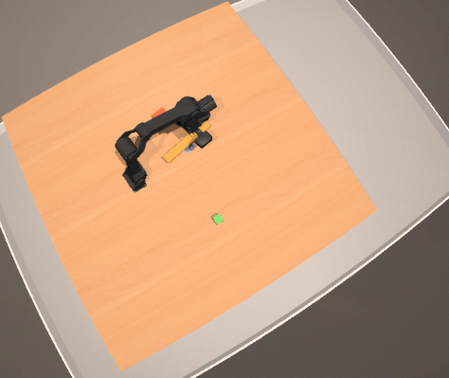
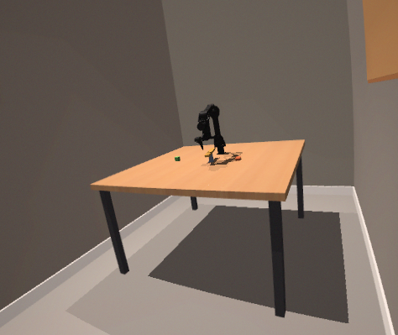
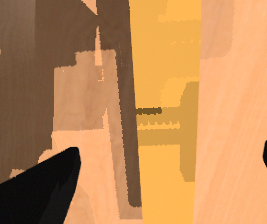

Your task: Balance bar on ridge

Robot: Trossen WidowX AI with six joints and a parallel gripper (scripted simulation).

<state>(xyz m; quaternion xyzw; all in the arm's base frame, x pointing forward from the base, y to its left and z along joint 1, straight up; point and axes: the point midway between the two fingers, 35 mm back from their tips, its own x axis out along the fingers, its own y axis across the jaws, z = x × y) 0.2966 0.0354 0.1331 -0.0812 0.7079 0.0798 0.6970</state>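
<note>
My gripper tip is 30 mm past the yellow bar, 30 mm above it and 10 mm to the left of it. Also, from my gripper tip: green cube 340 mm to the right, 80 mm below, 80 mm behind; then orange-red block 190 mm to the left, 90 mm below, 60 mm behind.
</note>
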